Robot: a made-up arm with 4 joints. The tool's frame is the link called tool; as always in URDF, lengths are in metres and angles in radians. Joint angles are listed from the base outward. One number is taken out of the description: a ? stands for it. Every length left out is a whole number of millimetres.
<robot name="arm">
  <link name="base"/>
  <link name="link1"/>
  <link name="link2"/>
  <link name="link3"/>
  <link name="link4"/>
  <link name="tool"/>
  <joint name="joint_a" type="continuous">
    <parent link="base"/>
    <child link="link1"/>
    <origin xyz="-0.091 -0.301 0.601" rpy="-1.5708 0 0"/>
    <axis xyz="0 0 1"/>
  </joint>
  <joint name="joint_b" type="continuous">
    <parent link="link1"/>
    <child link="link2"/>
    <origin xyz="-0.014 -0.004 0" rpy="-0.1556 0.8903 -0.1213"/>
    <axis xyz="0 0 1"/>
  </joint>
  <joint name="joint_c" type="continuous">
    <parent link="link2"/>
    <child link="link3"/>
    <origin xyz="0.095 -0.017 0" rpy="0.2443 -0.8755 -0.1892"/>
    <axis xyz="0 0 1"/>
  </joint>
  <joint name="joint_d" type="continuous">
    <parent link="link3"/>
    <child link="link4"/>
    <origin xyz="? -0.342 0" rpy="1.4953 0.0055 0.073"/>
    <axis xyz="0 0 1"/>
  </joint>
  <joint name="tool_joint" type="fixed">
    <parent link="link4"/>
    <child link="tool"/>
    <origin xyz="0.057 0.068 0" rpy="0.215 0.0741 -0.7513"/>
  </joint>
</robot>
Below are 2 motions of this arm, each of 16 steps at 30 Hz.
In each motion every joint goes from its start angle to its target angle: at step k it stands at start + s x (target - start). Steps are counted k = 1, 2, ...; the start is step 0. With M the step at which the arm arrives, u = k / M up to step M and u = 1 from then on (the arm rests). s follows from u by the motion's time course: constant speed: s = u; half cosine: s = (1 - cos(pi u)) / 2; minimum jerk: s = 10 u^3 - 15 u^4 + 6 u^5.
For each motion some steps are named. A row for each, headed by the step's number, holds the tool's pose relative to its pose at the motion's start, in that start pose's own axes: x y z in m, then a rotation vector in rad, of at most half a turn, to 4 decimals.
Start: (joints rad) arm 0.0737 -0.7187 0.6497 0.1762
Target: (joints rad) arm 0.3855 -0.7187 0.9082 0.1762
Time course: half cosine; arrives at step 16
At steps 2, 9, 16:
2: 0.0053 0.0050 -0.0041 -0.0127 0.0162 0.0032
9: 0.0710 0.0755 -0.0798 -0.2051 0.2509 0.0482
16: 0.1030 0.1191 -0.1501 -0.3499 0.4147 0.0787

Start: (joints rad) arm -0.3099 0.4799 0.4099 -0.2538
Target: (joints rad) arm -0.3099 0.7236 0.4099 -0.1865
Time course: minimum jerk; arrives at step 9
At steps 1, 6, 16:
1: 0.0009 0.0001 -0.0005 -0.0004 0.0029 0.0009
6: 0.0570 0.0095 -0.0381 -0.0242 0.2026 0.0609
16: 0.0709 0.0119 -0.0498 -0.0290 0.2566 0.0770

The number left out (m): 0.139
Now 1 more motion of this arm.
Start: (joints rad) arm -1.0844 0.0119 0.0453 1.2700
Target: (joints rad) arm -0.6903 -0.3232 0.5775 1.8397
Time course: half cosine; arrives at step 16
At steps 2, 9, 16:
2: 0.0085 -0.0017 -0.0009 0.0032 0.0331 0.0180
9: 0.1292 -0.0322 -0.0348 0.1200 0.5042 0.2796
16: 0.2063 -0.0597 -0.0834 0.2826 0.8143 0.4541

